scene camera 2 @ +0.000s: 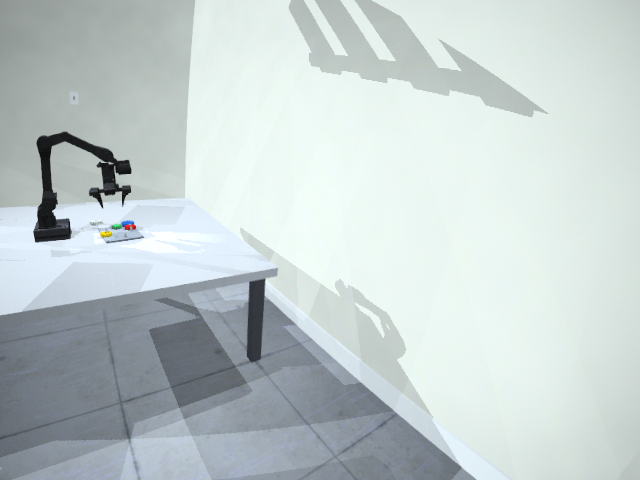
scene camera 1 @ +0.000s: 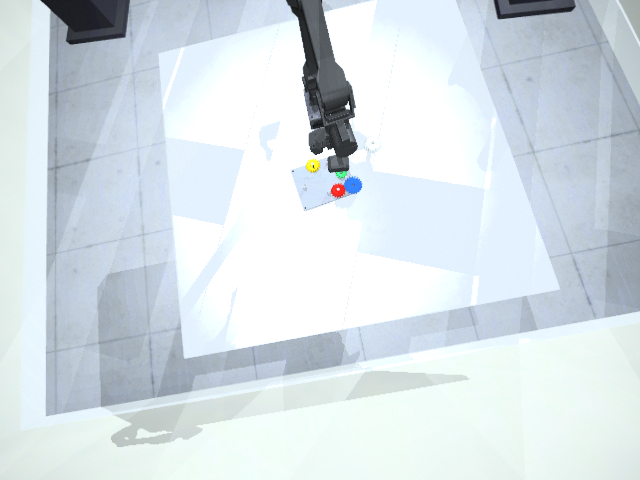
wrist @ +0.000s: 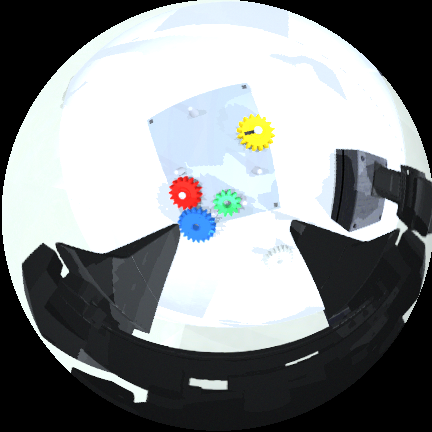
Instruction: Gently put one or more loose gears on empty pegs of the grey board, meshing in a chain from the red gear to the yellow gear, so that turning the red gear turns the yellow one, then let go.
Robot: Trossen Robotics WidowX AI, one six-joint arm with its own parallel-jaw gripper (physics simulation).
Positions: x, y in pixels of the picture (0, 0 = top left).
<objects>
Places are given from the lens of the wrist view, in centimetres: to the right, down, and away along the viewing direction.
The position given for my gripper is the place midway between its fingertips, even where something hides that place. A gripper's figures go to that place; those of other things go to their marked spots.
my gripper point(wrist: 236, 227): 1, 1, 9
blue gear point(wrist: 187, 218): -5, 1, 20
grey board point(wrist: 206, 146): -2, -10, 17
red gear point(wrist: 184, 184): -5, -4, 18
</objects>
